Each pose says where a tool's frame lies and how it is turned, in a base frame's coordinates. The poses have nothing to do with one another.
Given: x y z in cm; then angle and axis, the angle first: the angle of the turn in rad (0 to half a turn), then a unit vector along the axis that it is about.
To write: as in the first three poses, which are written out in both.
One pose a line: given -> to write
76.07 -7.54 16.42 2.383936 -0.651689 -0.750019 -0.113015 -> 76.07 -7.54 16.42 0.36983 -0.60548 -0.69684 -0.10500
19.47 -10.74 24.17 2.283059 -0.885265 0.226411 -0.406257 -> 19.47 -10.74 24.17 0.41620 -0.80495 0.20587 -0.36940
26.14 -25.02 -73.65 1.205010 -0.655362 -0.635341 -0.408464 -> 26.14 -25.02 -73.65 0.82392 -0.37140 -0.36005 -0.23148
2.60 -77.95 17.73 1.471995 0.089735 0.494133 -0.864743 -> 2.60 -77.95 17.73 0.74116 0.06024 0.33172 -0.58053
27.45 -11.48 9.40 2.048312 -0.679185 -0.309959 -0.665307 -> 27.45 -11.48 9.40 0.51982 -0.58021 -0.26479 -0.56836
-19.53 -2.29 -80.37 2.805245 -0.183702 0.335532 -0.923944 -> -19.53 -2.29 -80.37 0.16738 -0.18111 0.33080 -0.91091
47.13 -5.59 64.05 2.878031 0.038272 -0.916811 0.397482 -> 47.13 -5.59 64.05 0.13140 0.03794 -0.90886 0.39404
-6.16 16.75 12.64 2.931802 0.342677 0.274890 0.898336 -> -6.16 16.75 12.64 0.10470 0.34079 0.27338 0.89340
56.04 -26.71 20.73 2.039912 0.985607 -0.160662 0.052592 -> 56.04 -26.71 20.73 0.52340 0.83982 -0.13690 0.04481
